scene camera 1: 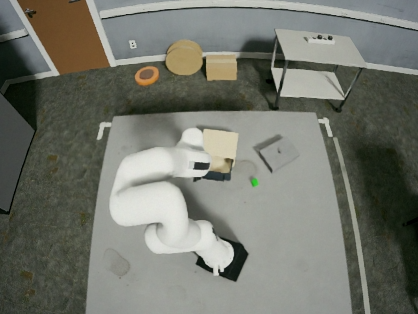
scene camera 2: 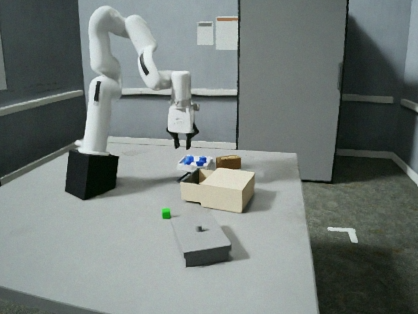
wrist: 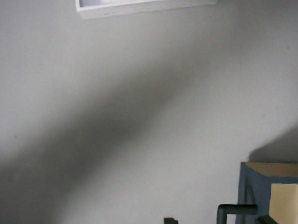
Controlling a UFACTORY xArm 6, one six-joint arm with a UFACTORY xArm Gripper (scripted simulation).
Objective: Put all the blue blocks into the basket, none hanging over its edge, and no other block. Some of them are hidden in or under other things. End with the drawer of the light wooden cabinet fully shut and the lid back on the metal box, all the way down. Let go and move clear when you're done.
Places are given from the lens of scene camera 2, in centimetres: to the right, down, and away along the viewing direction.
light wooden cabinet [scene camera 2: 225, 189]: 6, 11, 111
lid [scene camera 2: 208, 238]: 0, 22, 87
The marked spots on the light wooden cabinet and the lid are 27 cm apart.
